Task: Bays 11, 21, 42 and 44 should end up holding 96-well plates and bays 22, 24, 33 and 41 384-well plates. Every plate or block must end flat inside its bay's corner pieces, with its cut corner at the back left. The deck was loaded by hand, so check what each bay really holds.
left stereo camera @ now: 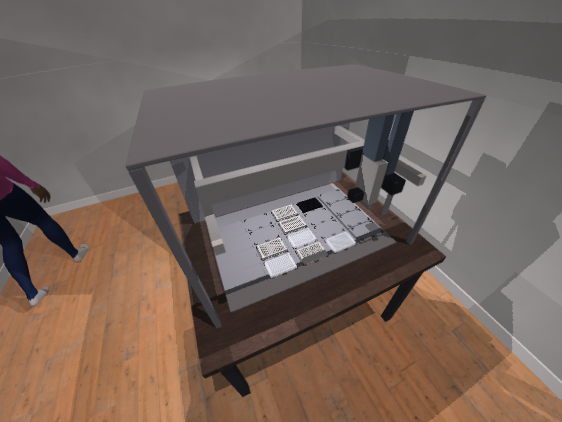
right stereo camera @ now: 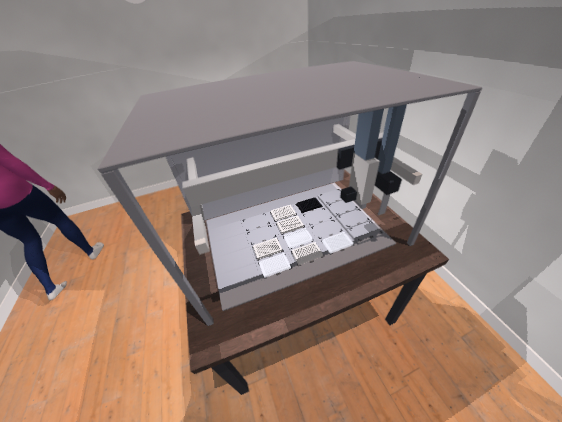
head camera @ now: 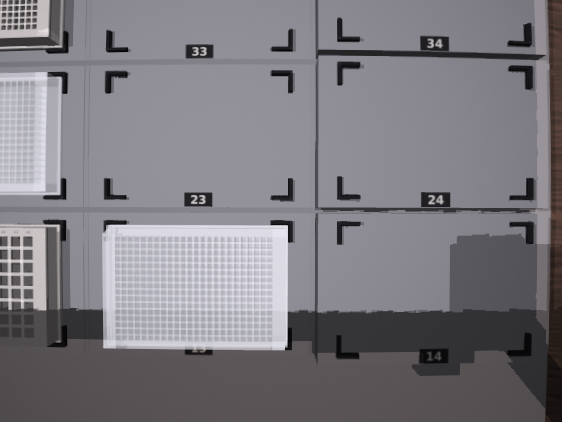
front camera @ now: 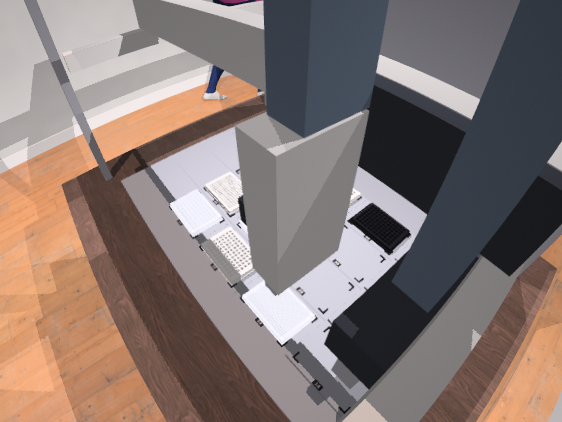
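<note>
In the head view a white 384-well plate lies in bay 13, cut corner apparently back left. Fine-welled plates show partly in bay 22 and bay 32, a coarser 96-well one in bay 12. Bay 24 holds no plate. A black plate lies in bay 43, beige plates in bay 42 and bay 21, a white plate in bay 11. My gripper is at the far right, apparently open and empty; one jaw is hidden.
The parked stage's grey column blocks the deck middle in the front view. A beam runs behind the deck. Frame posts stand at the deck's front corners. A person stands at the left.
</note>
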